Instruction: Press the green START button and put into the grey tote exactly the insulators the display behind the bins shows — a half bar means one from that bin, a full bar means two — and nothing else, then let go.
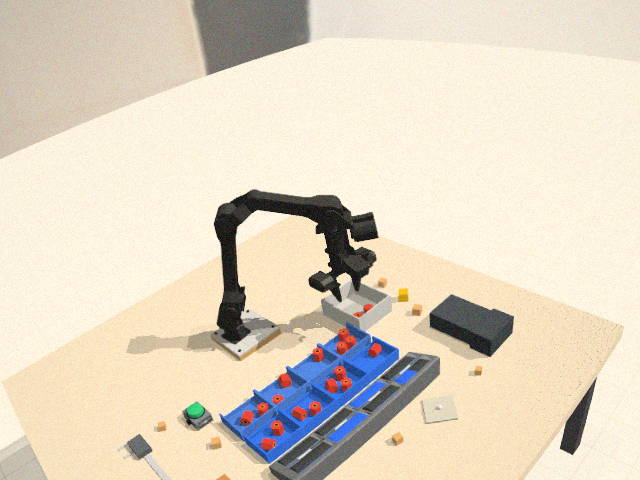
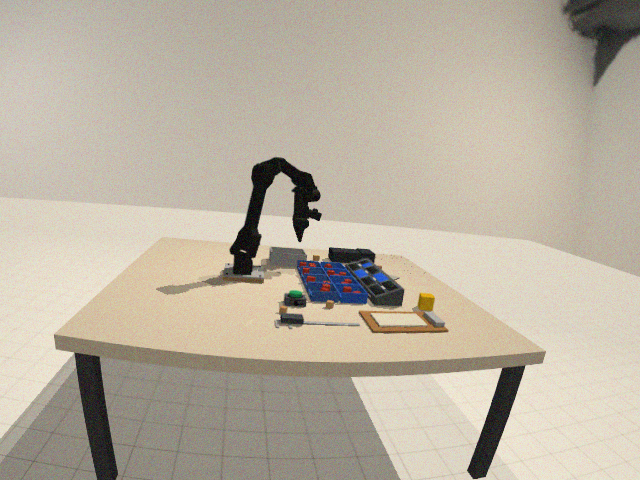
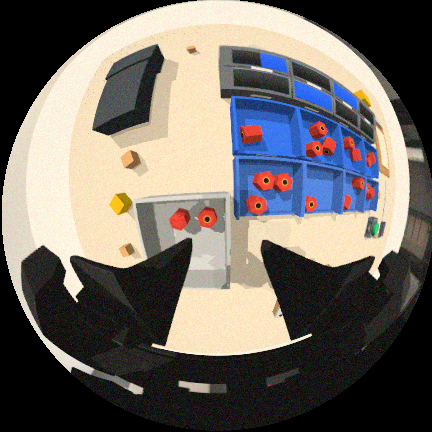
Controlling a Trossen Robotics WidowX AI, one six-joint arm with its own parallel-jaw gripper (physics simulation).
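Frame: origin at the arm's base, x right, y back, z down, level; millimetres.
Where they show: gripper, fingertip midpoint: (image 1: pixel 348 296) (image 2: pixel 299 240) (image 3: pixel 226 244); arm's base at its link origin: (image 1: pixel 236 334) (image 2: pixel 241 272).
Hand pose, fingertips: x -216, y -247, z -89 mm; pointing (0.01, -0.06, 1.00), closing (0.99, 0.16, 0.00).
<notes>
Each offset is from my fingertips to the top centre of the thing. "spot": to the spot under its first point.
My gripper (image 1: pixel 348 294) (image 2: pixel 299 240) (image 3: pixel 226 244) is open and empty, above the grey tote {dz +57, dx -60, dy +34 mm} (image 1: pixel 338 314) (image 2: pixel 287 257) (image 3: pixel 182 196). Two red insulators lie apart on its floor, one {dz +78, dx -66, dy -4 mm} (image 1: pixel 367 307) (image 3: pixel 180 219) and another {dz +79, dx -22, dy -2 mm} (image 1: pixel 357 314) (image 3: pixel 207 217). Red insulators stand or lie in two rows of blue bins; the near-row bin beside the tote holds three, its neighbour holds one insulator {dz +79, dx +148, dy -5 mm} (image 1: pixel 317 353) (image 3: pixel 311 204). The display (image 1: pixel 403 395) (image 2: pixel 387 297) (image 3: pixel 226 75) has a half bar in the upper row's first cell, full bars in the lower second and upper third. The green button {dz +70, dx +479, dy +98 mm} (image 1: pixel 195 410) (image 2: pixel 295 293) (image 3: pixel 376 229) stands beyond the bins' far end.
A dark stepped block {dz +55, dx -148, dy -284 mm} (image 1: pixel 470 322) (image 2: pixel 351 254) (image 3: pixel 127 90) stands beyond the tote. A yellow cube {dz +84, dx -178, dy -44 mm} (image 1: pixel 403 295) (image 3: pixel 120 203) and small wooden cubes lie near the tote. A caliper-like tool {dz +92, dx +658, dy +66 mm} (image 1: pixel 139 446) (image 2: pixel 292 318) and a wooden frame {spot: dz +105, dx +642, dy -84 mm} (image 2: pixel 368 321) lie near the table's edge.
</notes>
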